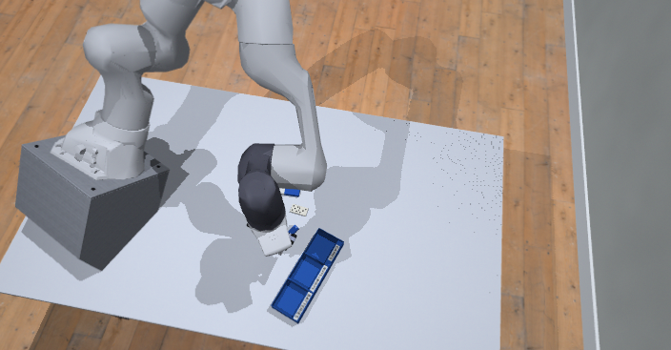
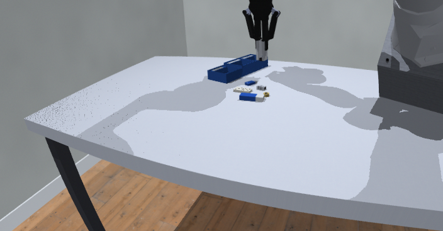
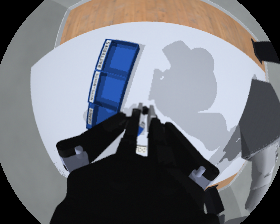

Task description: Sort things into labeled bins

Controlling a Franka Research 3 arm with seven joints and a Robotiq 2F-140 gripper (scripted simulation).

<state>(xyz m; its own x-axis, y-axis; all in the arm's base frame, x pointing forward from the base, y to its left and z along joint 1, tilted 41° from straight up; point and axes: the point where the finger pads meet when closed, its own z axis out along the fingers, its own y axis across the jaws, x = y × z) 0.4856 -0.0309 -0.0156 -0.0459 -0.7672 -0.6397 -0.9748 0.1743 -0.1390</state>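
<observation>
The grey block is 110 mm to the left of my hand, 90 mm below it and 50 mm behind it. Also, from my hand: cream domino 150 mm to the left, 90 mm below; blue block 90 mm below, 70 mm to the left; black disc 30 mm below.
</observation>
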